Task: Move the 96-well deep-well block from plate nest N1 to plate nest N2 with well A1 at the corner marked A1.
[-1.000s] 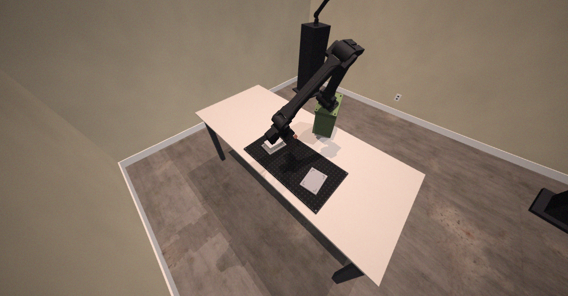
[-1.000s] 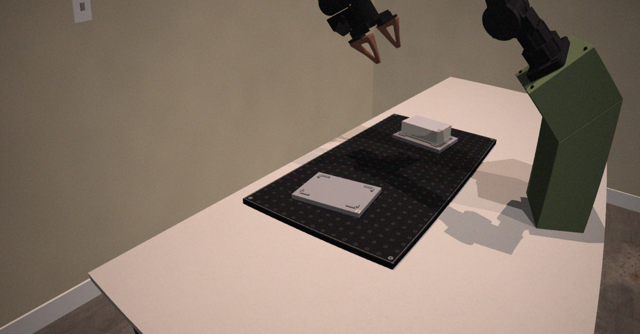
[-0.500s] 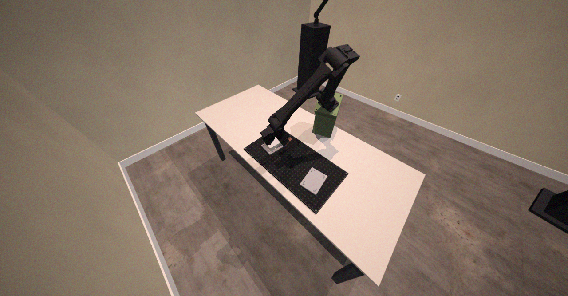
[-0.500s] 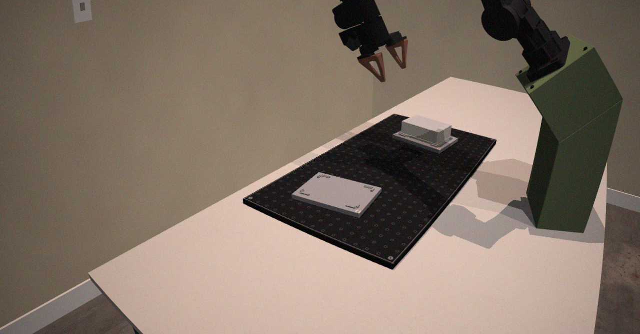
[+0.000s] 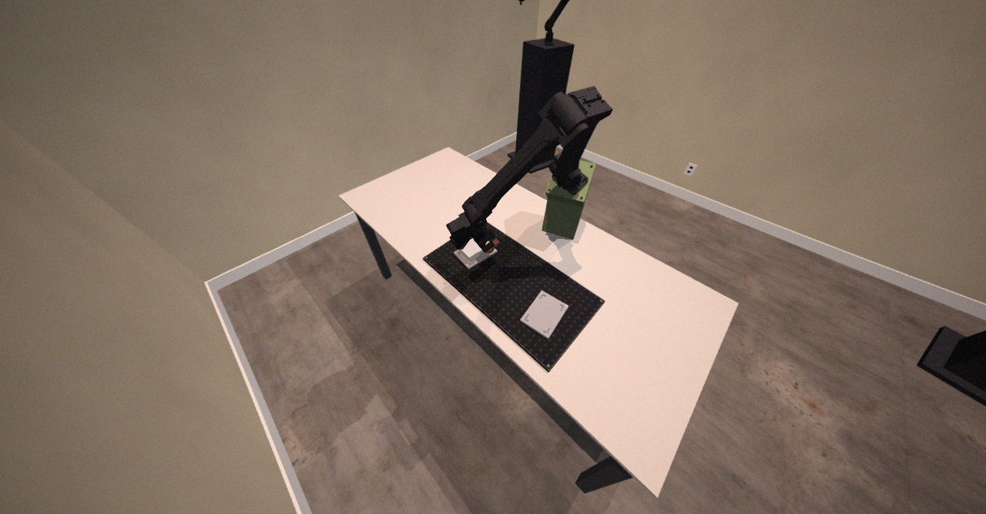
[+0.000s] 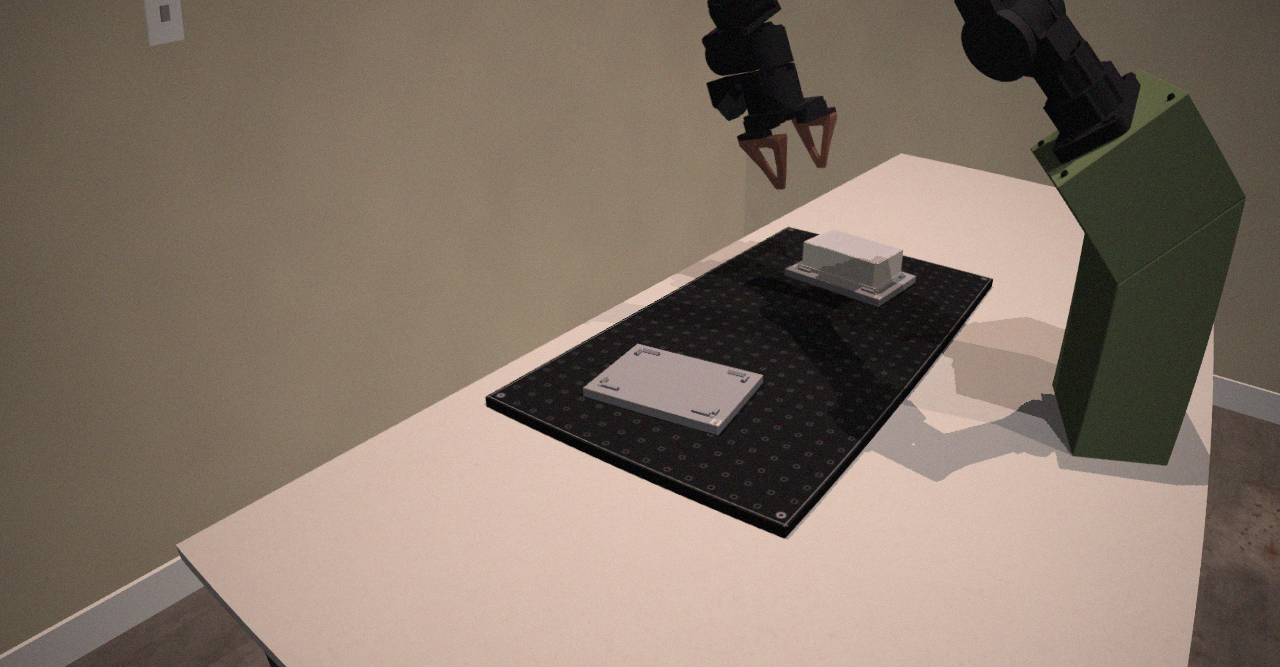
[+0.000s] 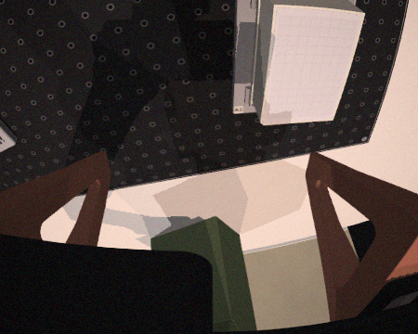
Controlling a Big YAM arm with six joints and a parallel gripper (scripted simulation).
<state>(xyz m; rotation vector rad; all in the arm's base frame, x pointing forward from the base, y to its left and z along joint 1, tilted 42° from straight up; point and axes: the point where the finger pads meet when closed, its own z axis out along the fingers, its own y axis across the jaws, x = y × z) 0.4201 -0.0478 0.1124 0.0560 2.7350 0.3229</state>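
My gripper is now 140 mm above the 96-well deep-well block, 110 mm to the left of it and 20 mm past it. The rest, counted from my hand: plate nest N2: 300 mm to the left, 170 mm below, 90 mm behind; plate nest N1: 170 mm below, 110 mm to the right, 20 mm behind.
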